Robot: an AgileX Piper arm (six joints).
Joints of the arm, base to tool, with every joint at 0 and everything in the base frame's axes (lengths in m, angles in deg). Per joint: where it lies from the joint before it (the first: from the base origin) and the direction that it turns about. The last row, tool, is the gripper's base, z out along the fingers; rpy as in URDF.
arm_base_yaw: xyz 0 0 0.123 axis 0 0 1
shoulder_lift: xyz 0 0 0 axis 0 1 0
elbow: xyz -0.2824 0 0.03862 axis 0 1 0
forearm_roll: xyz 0.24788 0 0.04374 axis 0.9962 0 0.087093
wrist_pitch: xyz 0 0 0 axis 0 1 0
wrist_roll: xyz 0.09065 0 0.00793 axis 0.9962 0 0.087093
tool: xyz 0 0 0 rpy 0 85.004 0
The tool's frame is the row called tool.
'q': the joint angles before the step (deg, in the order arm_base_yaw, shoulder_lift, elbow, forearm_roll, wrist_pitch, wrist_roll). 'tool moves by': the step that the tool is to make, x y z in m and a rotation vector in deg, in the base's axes. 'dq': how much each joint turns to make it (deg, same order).
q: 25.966 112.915 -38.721 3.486 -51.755 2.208
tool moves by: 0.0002 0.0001 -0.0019 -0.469 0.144 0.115
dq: 0.000 0.348 -0.068 0.001 0.037 -0.379
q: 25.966 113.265 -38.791 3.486 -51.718 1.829
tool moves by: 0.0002 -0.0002 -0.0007 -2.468 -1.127 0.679
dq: 0.005 0.184 -0.005 0.224 -0.256 -2.918
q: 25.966 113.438 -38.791 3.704 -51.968 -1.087
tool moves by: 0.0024 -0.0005 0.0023 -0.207 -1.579 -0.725
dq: 0.001 0.100 -0.343 1.134 -1.163 -1.250
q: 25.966 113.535 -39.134 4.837 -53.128 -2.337
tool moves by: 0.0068 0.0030 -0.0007 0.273 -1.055 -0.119
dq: -0.001 1.226 -1.682 0.175 -0.630 -0.238
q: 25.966 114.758 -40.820 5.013 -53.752 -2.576
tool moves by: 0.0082 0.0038 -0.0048 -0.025 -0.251 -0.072
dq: -0.002 1.994 -2.168 0.124 -0.053 -0.179
